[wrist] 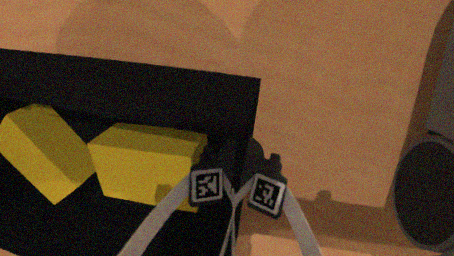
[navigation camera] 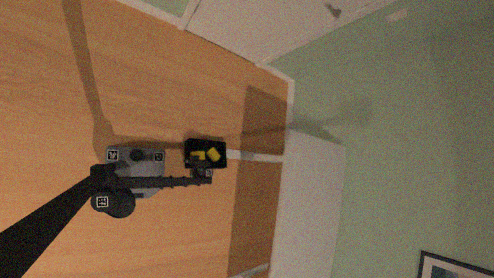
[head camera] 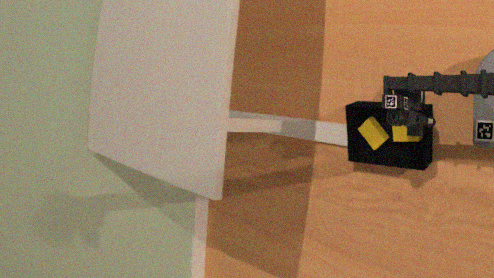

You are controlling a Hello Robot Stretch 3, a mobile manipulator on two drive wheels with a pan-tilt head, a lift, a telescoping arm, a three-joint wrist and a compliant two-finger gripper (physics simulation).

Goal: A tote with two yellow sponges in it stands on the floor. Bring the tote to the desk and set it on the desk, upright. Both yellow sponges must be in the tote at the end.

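Seen in the pictures: gripper, fingertip midpoint: [navigation camera: 187, 160]; robot's base, link origin: [navigation camera: 136, 154].
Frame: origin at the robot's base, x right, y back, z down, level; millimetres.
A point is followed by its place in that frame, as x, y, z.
Observation:
The black tote [head camera: 390, 156] @[500, -107, -16] [navigation camera: 221, 145] @[632, -102, -40] [wrist: 150, 90] @[399, 68, -115] is upright, beside the robot's base. Its height above the floor is hard to tell. Two yellow sponges lie in it: a tilted one [head camera: 373, 133] @[552, -27, -72] [navigation camera: 213, 154] @[549, -27, -72] [wrist: 45, 150] @[538, -11, -72] and another [head camera: 400, 134] @[444, -25, -76] [navigation camera: 197, 155] [wrist: 145, 165] @[419, -2, -82] nearer the gripper. My gripper [head camera: 422, 122] @[338, 22, -84] [navigation camera: 192, 160] @[338, 22, -84] [wrist: 241, 155] @[338, 22, -84] is shut on the tote's end wall nearest the base; the fingertips are partly hidden. The pale desk [head camera: 165, 90] @[854, 72, -720] [navigation camera: 310, 210] @[884, 283, -720] stands against the green wall, beyond the tote and apart from it.
A white desk foot [head camera: 330, 132] [navigation camera: 255, 156] @[980, -20, -60] runs over the floor from under the desk to the tote, which hides its near end in the head view. The robot's grey base [head camera: 484, 107] @[134, 70, -160] [navigation camera: 145, 172] @[56, 97, -160] is on the tote's other side. A white door [navigation camera: 250, 30] @[642, -1000, -357] is beyond the desk's end.

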